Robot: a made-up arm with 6 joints. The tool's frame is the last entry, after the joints.
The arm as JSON. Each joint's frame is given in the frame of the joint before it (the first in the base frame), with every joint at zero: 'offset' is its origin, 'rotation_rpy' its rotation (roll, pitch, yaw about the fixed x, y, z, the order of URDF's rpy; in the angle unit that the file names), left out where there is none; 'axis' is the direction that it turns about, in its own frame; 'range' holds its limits. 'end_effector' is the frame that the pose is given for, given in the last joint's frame.
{
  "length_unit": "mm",
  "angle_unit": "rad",
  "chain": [
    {
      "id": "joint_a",
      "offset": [
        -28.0,
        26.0,
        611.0
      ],
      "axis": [
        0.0,
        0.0,
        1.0
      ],
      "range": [
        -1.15,
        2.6
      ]
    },
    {
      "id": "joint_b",
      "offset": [
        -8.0,
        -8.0,
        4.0
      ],
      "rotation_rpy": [
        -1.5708,
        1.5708,
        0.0
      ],
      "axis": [
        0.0,
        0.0,
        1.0
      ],
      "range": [
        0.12,
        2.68
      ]
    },
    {
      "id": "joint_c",
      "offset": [
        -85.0,
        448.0,
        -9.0
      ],
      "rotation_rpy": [
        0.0,
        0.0,
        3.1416
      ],
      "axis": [
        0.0,
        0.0,
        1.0
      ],
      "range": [
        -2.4,
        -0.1
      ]
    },
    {
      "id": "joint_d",
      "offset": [
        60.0,
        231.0,
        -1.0
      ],
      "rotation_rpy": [
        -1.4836,
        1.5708,
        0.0
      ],
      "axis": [
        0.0,
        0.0,
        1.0
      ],
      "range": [
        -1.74,
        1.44
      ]
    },
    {
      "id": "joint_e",
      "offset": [
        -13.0,
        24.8,
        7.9
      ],
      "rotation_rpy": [
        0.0,
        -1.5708,
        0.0
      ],
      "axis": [
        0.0,
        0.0,
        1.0
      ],
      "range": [
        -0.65,
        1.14
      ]
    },
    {
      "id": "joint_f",
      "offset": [
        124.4,
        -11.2,
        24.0
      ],
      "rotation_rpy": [
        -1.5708,
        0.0,
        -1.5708
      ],
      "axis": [
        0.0,
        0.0,
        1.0
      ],
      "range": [
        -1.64,
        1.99
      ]
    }
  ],
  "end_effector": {
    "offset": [
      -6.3,
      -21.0,
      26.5
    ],
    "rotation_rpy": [
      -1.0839,
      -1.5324,
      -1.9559
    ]
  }
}
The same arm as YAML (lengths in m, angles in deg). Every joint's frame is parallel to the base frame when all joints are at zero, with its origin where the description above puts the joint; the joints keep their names.
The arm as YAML. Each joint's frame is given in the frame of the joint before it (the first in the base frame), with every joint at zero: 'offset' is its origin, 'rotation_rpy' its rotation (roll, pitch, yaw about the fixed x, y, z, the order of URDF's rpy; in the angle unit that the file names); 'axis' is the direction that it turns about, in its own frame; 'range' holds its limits. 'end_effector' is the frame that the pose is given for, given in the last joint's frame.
length_unit: m
angle_unit: deg
chain:
  - id: joint_a
    offset: [-0.028, 0.026, 0.611]
    rotation_rpy: [0.0, 0.0, 0.0]
    axis: [0.0, 0.0, 1.0]
    range: [-65.89, 148.97]
  - id: joint_b
    offset: [-0.008, -0.008, 0.004]
    rotation_rpy: [0.0, 0.0, 0.0]
    axis: [0.0, 1.0, 0.0]
    range: [6.88, 153.55]
  - id: joint_c
    offset: [-0.448, -0.009, 0.085]
    rotation_rpy: [0.0, 0.0, 0.0]
    axis: [0.0, 1.0, 0.0]
    range: [-137.51, -5.73]
  - id: joint_d
    offset: [0.231, -0.001, 0.06]
    rotation_rpy: [0.0, 0.0, 0.0]
    axis: [0.9962, 0.0, 0.0871]
    range: [-99.69, 82.51]
  - id: joint_e
    offset: [0.01, 0.013, -0.024]
    rotation_rpy: [0.0, 0.0, 0.0]
    axis: [0.0, 1.0, 0.0]
    range: [-37.24, 65.32]
  - id: joint_f
    offset: [0.123, 0.024, 0.022]
    rotation_rpy: [0.0, 0.0, 0.0]
    axis: [0.9962, 0.0, 0.0871]
    range: [-93.97, 114.02]
end_effector:
  offset: [0.0269, 0.021, -0.004]
  rotation_rpy: [5.67, -4.17, 2.04]

